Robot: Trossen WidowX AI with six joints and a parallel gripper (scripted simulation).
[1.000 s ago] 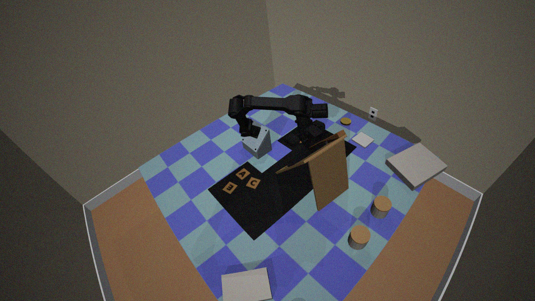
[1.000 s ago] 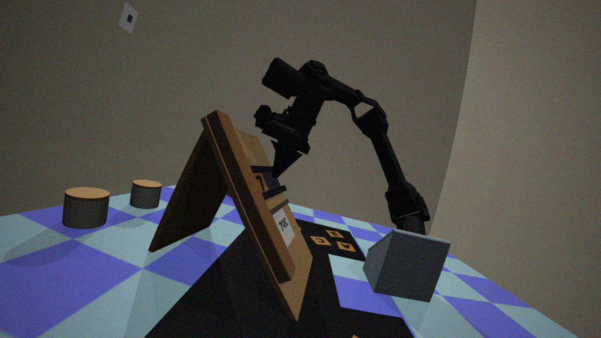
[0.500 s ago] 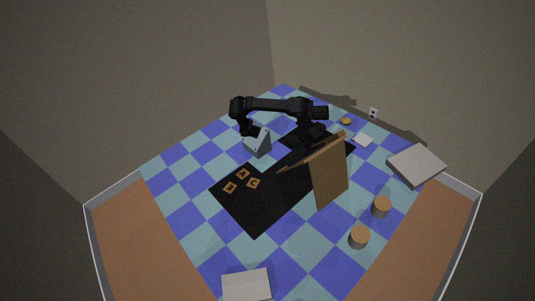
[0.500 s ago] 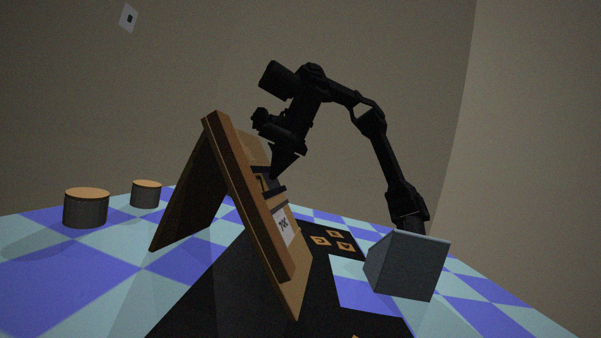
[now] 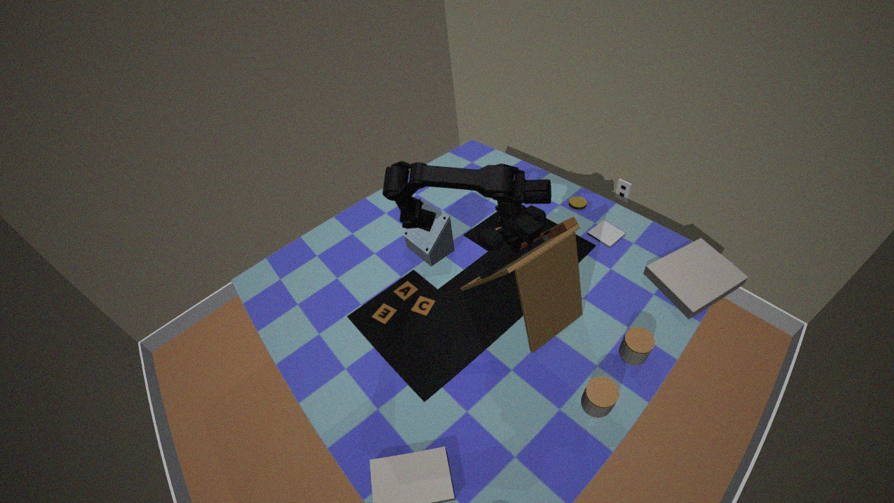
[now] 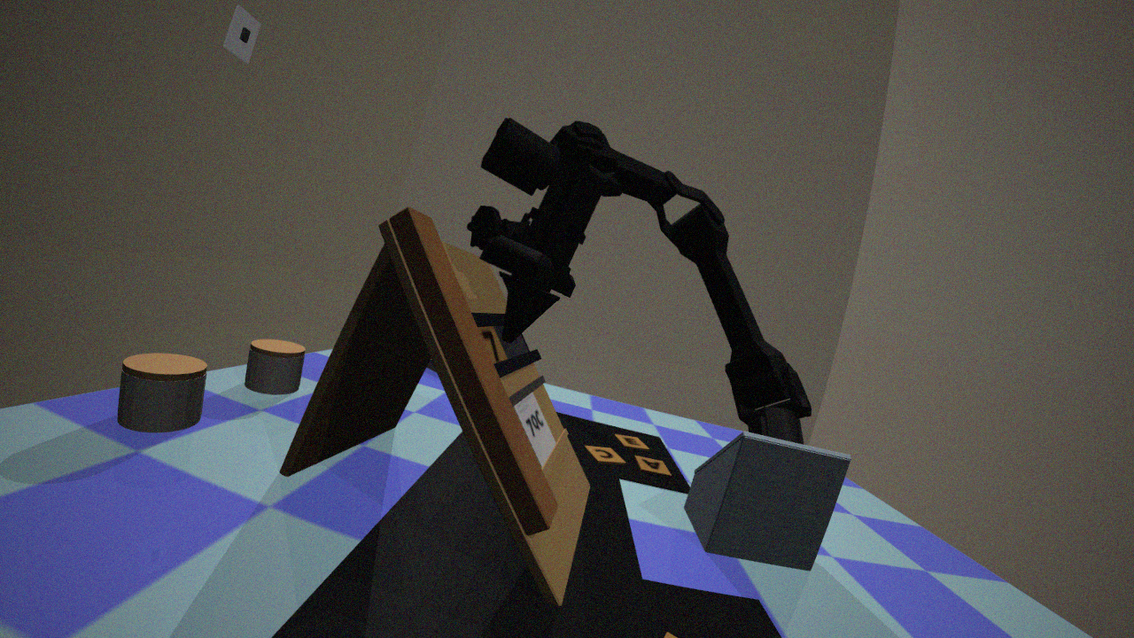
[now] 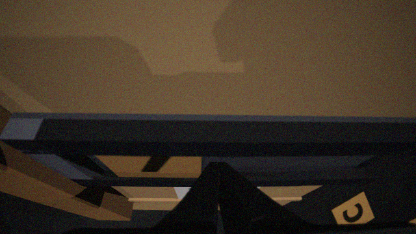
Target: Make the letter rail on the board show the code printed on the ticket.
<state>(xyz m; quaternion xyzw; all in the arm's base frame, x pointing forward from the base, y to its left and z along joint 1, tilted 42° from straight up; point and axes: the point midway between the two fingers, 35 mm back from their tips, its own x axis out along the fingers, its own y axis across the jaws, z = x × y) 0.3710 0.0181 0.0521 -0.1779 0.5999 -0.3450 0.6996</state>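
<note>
Right now my gripper tip is 22 cm to the right of the q tile, 19 cm past it and 18 cm above it. The rest, counted from my gripper tip: white ticket: 8 cm below, 5 cm behind, 1 cm to the left; then black mat: 19 cm below, 16 cm behind, 1 cm to the right; then small white plate: 42 cm to the left, 18 cm below, 12 cm ahead.
</note>
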